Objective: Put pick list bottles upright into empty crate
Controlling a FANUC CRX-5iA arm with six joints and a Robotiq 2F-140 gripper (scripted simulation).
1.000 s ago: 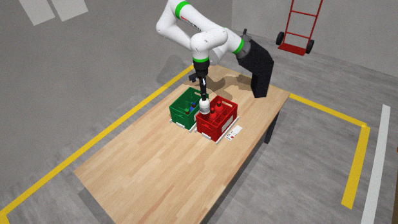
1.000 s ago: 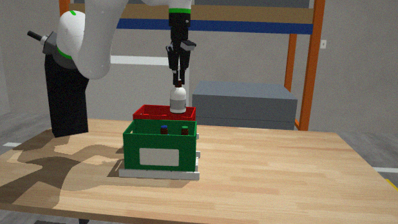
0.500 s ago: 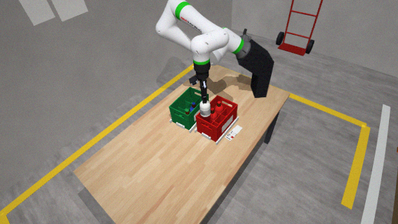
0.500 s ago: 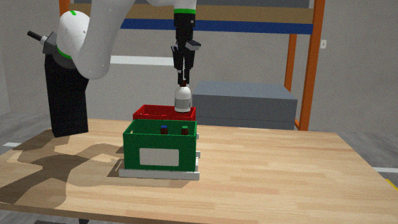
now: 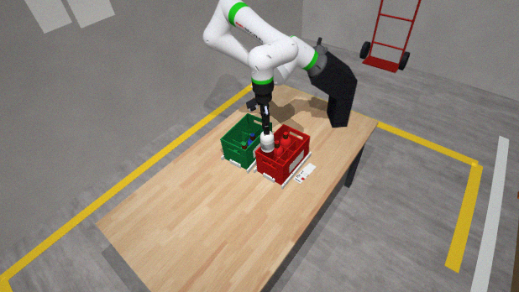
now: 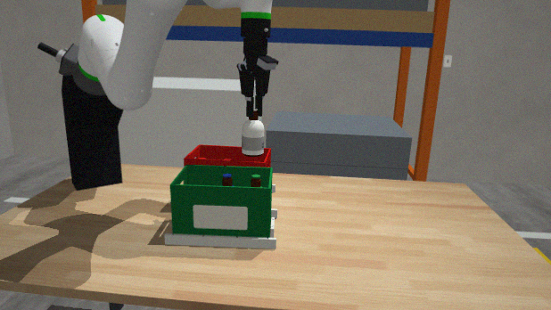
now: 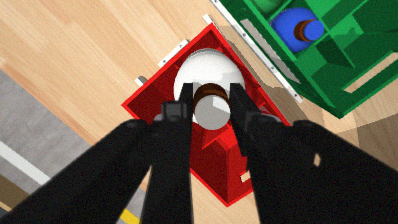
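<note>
The white-capped bottle is 8 cm below my hand. From my hand the other things lie so: blue-label bottle 10 cm behind, 13 cm to the right, 26 cm below; then red crate 7 cm behind, 7 cm to the left, 27 cm below; then red-capped bottle 17 cm behind, 5 cm to the left, 26 cm below.
</note>
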